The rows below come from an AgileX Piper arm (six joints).
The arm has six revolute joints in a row. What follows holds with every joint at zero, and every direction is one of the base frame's. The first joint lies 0.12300 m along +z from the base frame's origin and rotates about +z. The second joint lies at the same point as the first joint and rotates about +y. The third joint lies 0.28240 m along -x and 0.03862 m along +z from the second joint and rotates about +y. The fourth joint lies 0.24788 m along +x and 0.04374 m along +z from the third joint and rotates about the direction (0.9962, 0, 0.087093). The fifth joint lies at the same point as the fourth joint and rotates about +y. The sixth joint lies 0.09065 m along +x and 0.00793 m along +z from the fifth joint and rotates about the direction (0.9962, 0, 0.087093). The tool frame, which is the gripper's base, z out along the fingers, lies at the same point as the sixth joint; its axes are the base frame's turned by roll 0.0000, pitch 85.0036 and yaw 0.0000 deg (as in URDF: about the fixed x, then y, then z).
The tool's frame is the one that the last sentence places.
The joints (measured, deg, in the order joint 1, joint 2, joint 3, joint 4, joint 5, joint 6), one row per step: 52.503 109.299 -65.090 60.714 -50.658 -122.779; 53.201 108.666 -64.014 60.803 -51.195 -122.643; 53.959 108.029 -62.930 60.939 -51.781 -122.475; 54.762 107.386 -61.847 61.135 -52.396 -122.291; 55.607 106.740 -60.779 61.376 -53.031 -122.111; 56.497 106.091 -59.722 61.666 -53.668 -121.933; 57.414 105.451 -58.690 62.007 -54.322 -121.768; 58.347 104.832 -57.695 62.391 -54.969 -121.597; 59.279 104.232 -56.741 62.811 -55.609 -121.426; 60.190 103.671 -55.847 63.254 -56.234 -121.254
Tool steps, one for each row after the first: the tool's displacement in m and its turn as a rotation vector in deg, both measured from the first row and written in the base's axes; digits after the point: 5 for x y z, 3 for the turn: -0.00569 -0.00026 -0.00015 -0.149 -0.050 0.265; -0.01164 -0.00046 -0.00031 -0.248 -0.105 0.525; -0.01777 -0.00066 -0.00045 -0.299 -0.151 0.771; -0.02405 -0.00083 -0.00054 -0.322 -0.200 1.018; -0.03048 -0.00097 -0.00061 -0.319 -0.234 1.277; -0.03694 -0.00114 -0.00067 -0.297 -0.265 1.519; -0.04335 -0.00131 -0.00076 -0.244 -0.275 1.752; -0.04963 -0.00154 -0.00084 -0.165 -0.273 1.963; -0.05563 -0.00181 -0.00096 -0.066 -0.260 2.146
